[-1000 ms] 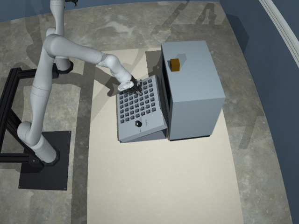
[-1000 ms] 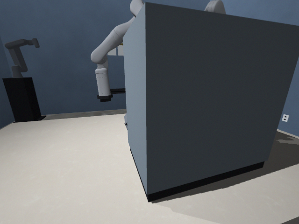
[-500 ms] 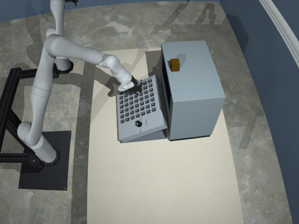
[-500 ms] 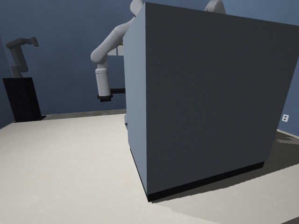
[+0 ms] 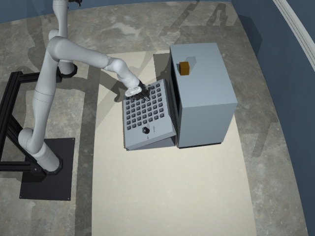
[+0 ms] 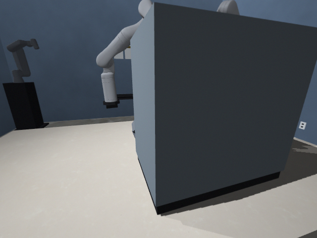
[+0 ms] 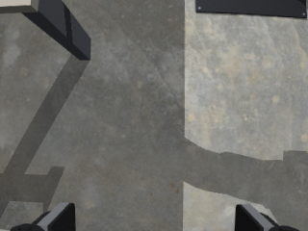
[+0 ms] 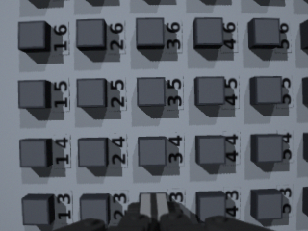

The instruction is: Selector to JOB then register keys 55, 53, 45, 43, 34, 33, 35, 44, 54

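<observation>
Right now my right hand is 10 mm short of the sloped grey key panel, 80 mm to the left of it and 70 mm above it. Also, from my right hand: black selector knob: 10 mm behind, 200 mm to the right, 30 mm below.
</observation>
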